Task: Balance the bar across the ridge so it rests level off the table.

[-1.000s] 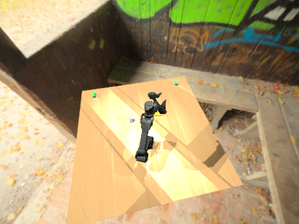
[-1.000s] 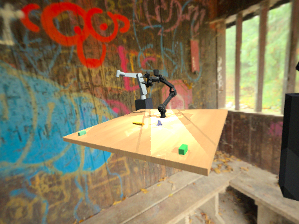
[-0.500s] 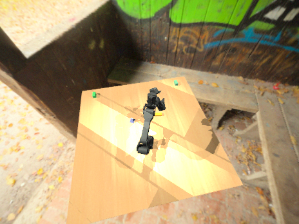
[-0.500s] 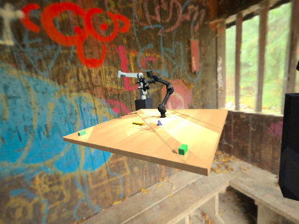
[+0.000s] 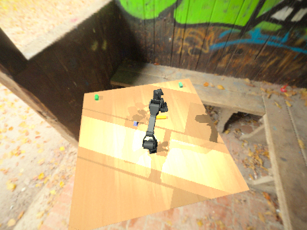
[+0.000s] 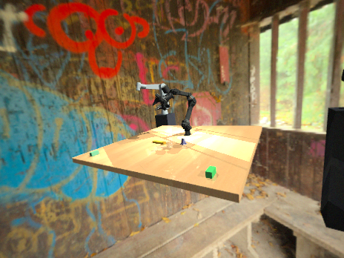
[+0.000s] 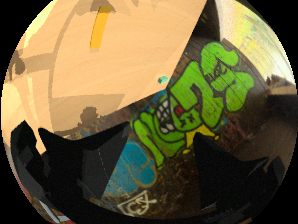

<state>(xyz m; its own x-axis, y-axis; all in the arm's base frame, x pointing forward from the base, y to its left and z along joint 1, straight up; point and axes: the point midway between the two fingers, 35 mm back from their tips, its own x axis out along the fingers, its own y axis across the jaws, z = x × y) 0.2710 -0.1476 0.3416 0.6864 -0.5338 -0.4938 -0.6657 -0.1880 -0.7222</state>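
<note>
Now: gripper tip 320 mm above the bar, 30 mm to the right of it and 30 mm short of it. The rest, counted from my gripper tip: green block 670 mm to the left, 450 mm ahead, 310 mm below.
</note>
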